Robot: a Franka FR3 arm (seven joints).
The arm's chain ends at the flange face. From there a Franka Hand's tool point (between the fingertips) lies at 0.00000 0.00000 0.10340 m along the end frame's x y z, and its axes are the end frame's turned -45 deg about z.
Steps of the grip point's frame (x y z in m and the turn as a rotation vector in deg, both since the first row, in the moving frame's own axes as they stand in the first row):
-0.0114 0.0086 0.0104 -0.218 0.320 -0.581
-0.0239 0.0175 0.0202 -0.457 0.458 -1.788
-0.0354 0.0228 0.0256 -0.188 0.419 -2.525
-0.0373 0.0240 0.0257 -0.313 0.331 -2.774
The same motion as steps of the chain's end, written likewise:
-0.0027 0.0143 0.0104 0.072 0.380 -0.581
-0.0057 0.0293 0.0202 0.001 0.647 -1.788
-0.0097 0.0415 0.0256 0.163 0.429 -2.525
-0.0102 0.0434 0.0257 0.013 0.455 -2.774

